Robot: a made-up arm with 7 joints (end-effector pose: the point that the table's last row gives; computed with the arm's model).
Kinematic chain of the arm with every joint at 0, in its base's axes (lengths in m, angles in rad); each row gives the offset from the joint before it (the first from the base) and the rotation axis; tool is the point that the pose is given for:
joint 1: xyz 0 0.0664 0 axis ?
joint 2: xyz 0 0.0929 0 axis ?
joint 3: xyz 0 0 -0.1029 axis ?
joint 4: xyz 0 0 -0.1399 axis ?
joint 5: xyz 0 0 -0.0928 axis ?
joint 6: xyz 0 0 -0.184 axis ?
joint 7: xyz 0 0 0 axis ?
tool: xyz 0 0 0
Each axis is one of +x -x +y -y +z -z.
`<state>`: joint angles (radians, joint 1 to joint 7).
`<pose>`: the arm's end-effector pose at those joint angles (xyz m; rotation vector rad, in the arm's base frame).
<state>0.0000 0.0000 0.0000 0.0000 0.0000 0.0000 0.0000</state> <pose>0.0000 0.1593 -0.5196 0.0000 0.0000 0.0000</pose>
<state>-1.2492 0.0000 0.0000 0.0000 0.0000 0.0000 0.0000</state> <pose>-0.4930 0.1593 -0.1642 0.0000 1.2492 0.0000</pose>
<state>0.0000 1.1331 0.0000 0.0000 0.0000 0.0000 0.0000</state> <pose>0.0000 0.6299 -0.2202 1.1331 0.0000 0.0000</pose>
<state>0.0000 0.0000 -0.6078 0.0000 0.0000 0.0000 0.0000</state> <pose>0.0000 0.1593 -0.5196 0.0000 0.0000 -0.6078</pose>
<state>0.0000 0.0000 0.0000 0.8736 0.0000 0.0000 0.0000</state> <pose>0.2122 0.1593 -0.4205 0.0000 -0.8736 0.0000</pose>
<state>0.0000 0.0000 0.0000 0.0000 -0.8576 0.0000 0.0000</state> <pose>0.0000 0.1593 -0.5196 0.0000 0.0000 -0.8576</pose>
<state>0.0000 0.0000 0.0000 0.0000 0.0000 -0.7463 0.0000</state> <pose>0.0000 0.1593 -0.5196 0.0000 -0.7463 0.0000</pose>
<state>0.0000 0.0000 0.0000 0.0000 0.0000 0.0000 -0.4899</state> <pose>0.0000 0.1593 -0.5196 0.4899 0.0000 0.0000</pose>
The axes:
joint 1: -y
joint 2: +x
joint 3: +z
joint 4: -y
joint 5: +z
joint 6: +y
joint 7: -x

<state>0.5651 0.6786 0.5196 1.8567 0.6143 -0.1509 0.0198</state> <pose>0.2190 0.3654 0.0850 0.3445 -2.7997 0.1546</pose>
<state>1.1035 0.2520 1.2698 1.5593 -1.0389 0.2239 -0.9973</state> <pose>0.1908 0.4766 -0.0044 2.0034 -0.6796 1.9760</pose>
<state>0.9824 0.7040 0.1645 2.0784 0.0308 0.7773 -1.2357</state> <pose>0.1798 0.2596 0.1669 1.4402 -2.0561 1.5202</pose>
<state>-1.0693 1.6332 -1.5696 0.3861 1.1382 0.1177 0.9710</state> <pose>-0.0639 0.6641 -0.0352 0.2296 1.4988 -0.2490</pose>
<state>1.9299 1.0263 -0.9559 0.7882 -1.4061 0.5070 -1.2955</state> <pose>0.3010 0.4509 0.2339 -2.3603 0.3448 0.0238</pose>
